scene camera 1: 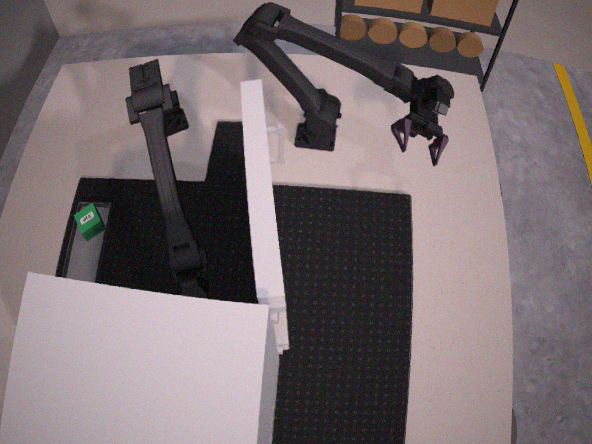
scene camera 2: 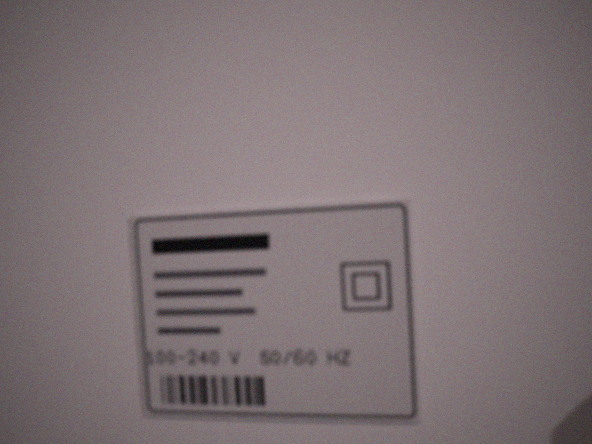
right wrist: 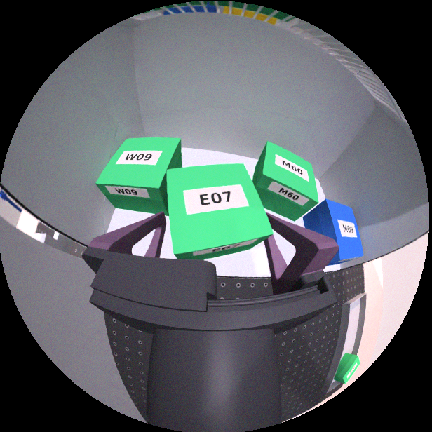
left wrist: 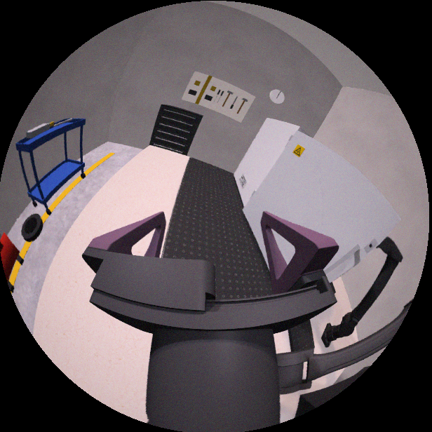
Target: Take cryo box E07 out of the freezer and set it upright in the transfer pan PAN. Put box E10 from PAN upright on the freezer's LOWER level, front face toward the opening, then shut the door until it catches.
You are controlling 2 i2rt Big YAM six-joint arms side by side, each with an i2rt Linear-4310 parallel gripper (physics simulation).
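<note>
Green cryo box E07 (right wrist: 215, 175) stands on the white lower floor of the freezer (scene camera 1: 140, 360). My right gripper (right wrist: 213, 216) is open, with its fingertips low at both sides of E07's near part; whether they touch it I cannot tell. The freezer door (scene camera 1: 262, 190) (left wrist: 325, 190) stands wide open. A green box (scene camera 1: 90, 221) (right wrist: 347, 368), its label too small to read surely, is in the transfer pan (scene camera 1: 82, 260) (right wrist: 352, 320). My left gripper (scene camera 1: 419, 157) (left wrist: 213, 216) is open and empty, away from the freezer beyond the door.
Inside the freezer, green box W09 (right wrist: 140, 172) is left of E07. Green M60 (right wrist: 285, 180) and blue M09 (right wrist: 332, 232) are to its right. A wire shelf (right wrist: 345, 55) is above. The door handle (scene camera 1: 281, 145) faces the left arm. Scene camera 2 faces a pale panel with a rating label (scene camera 2: 300, 340).
</note>
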